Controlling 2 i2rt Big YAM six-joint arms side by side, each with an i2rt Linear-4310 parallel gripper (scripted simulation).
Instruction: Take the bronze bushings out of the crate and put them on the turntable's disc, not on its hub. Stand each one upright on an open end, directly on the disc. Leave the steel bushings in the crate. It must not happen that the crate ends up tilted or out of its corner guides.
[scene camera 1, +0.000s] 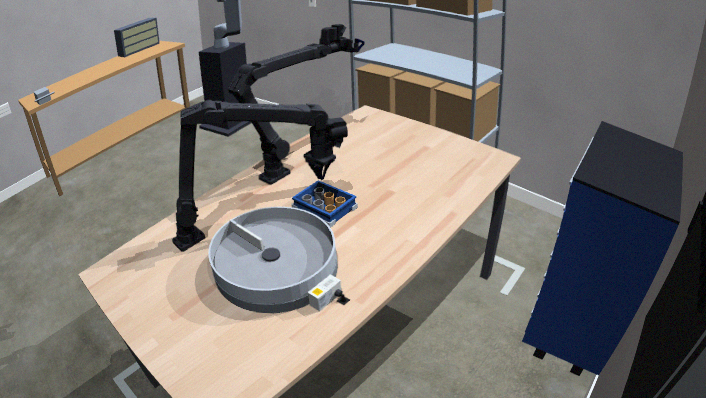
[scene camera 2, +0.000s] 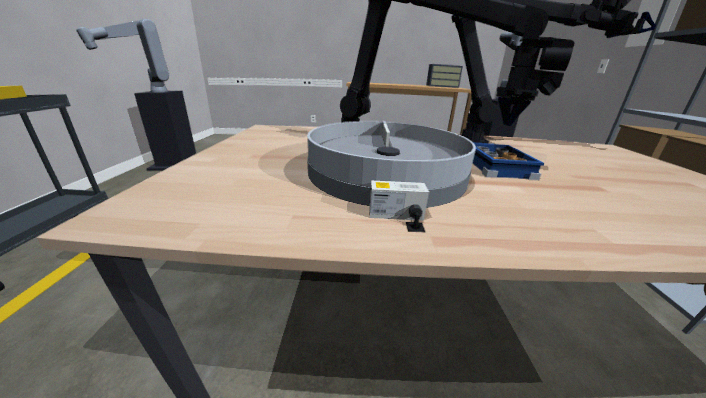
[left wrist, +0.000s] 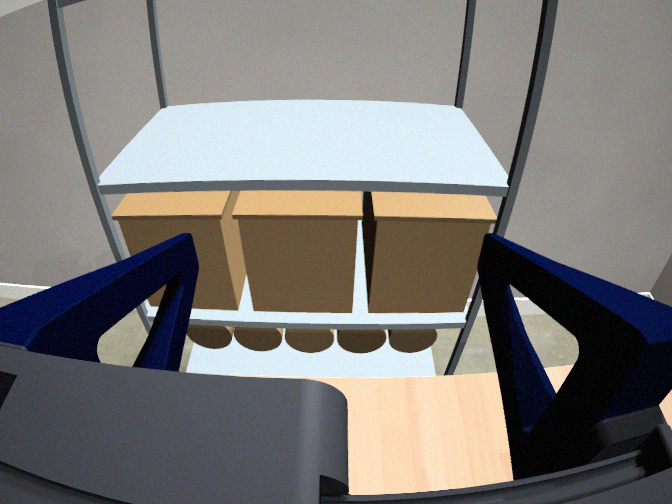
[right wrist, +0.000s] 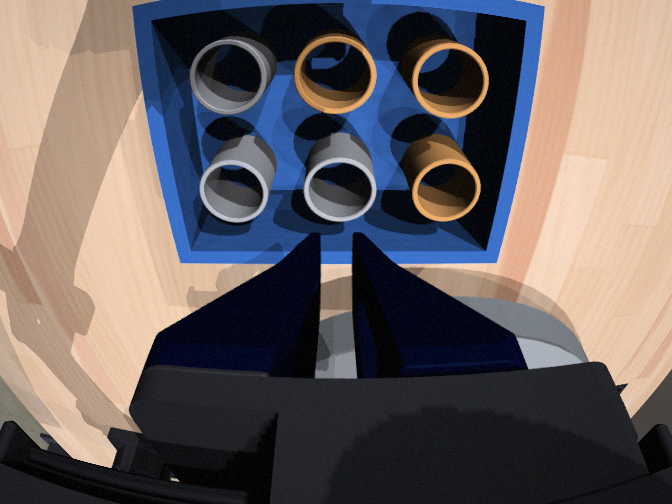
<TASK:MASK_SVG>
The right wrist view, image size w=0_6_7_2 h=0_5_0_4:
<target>my right gripper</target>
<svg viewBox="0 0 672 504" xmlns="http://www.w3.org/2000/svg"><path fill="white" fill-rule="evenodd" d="M672 435L667 425L657 424L637 442L638 435L613 378L604 363L593 361L528 369L514 333L400 267L361 232L353 233L352 314L357 378L315 378L320 322L321 237L320 233L310 233L276 265L199 308L156 335L132 397L129 414L151 446L180 482L112 469L41 449L15 421L5 421L0 430L0 504L672 504Z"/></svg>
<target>bronze bushing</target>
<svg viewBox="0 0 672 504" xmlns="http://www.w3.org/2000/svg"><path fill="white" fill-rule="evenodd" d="M422 136L408 147L403 158L403 170L414 205L423 216L431 220L451 221L458 219L468 213L476 204L481 189L479 177L461 148L453 139L441 134ZM458 165L454 176L444 184L438 186L419 184L423 176L434 167L443 164Z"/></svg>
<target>bronze bushing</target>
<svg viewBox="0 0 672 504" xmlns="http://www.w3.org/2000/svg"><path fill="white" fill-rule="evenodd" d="M417 38L406 48L402 56L401 72L405 83L419 104L429 113L448 119L463 117L474 111L484 100L489 84L487 68L480 56L472 49L443 35L430 34ZM457 49L463 64L462 74L457 84L450 90L440 94L429 94L419 90L418 75L426 59L441 50Z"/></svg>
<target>bronze bushing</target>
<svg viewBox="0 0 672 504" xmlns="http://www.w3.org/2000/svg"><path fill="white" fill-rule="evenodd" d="M330 29L316 34L306 43L294 67L294 83L298 94L310 107L323 113L342 114L360 107L370 97L376 83L376 68L366 45L358 36L349 31ZM314 48L332 42L344 43L354 47L365 57L365 69L362 76L355 84L342 90L329 90L317 85L310 78L305 62L306 56Z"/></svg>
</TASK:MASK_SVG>
